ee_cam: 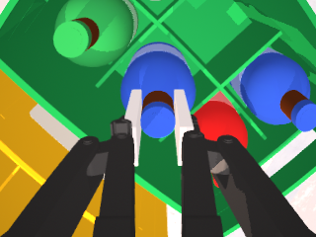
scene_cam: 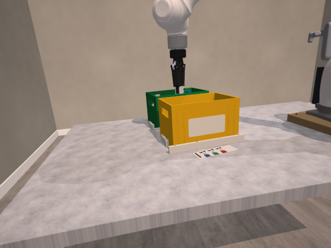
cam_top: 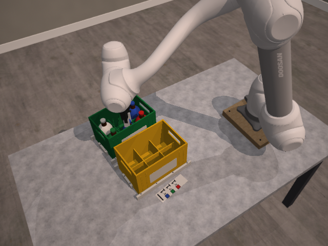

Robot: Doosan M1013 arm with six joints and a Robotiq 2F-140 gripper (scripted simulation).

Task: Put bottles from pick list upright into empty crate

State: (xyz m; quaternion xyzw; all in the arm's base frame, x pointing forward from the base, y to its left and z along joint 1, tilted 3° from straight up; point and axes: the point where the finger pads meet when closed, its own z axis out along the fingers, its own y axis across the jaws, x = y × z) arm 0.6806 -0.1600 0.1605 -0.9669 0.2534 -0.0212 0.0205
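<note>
Right now my hand is 80 mm above the blue bottle. The rest, counted from my hand: green bottle 80 mm ahead, 20 mm to the left, 80 mm below; then green crate 10 mm ahead, 40 mm to the right, 90 mm below; then red-capped bottle 80 mm behind, 20 mm to the right, 80 mm below.
</note>
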